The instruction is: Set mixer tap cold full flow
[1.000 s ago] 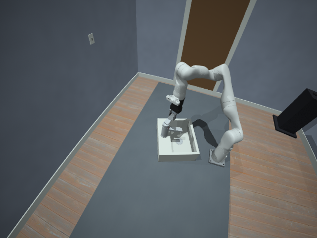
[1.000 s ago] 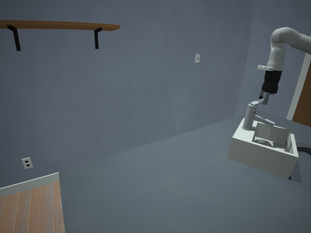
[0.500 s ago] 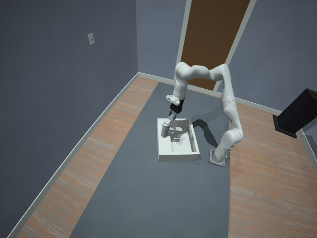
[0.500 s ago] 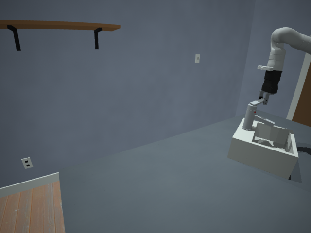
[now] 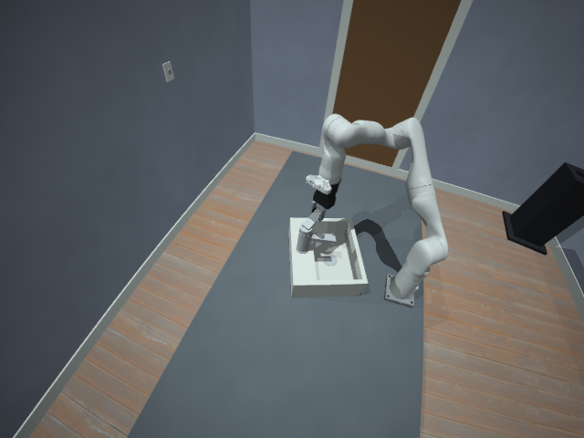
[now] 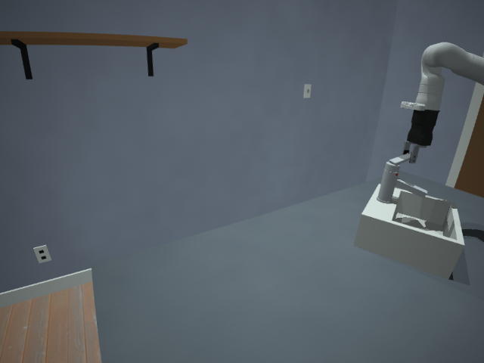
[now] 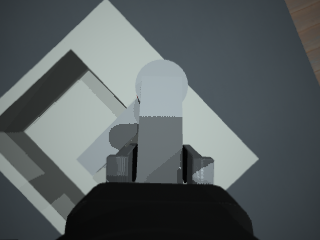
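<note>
My gripper is now 2 cm to the right of the flat lever, 1 cm short of it and 1 cm above it. From my hand the other things lie so: white basin 25 cm below, 9 cm behind; then grey mixer tap 6 cm below, 4 cm to the left.
</note>
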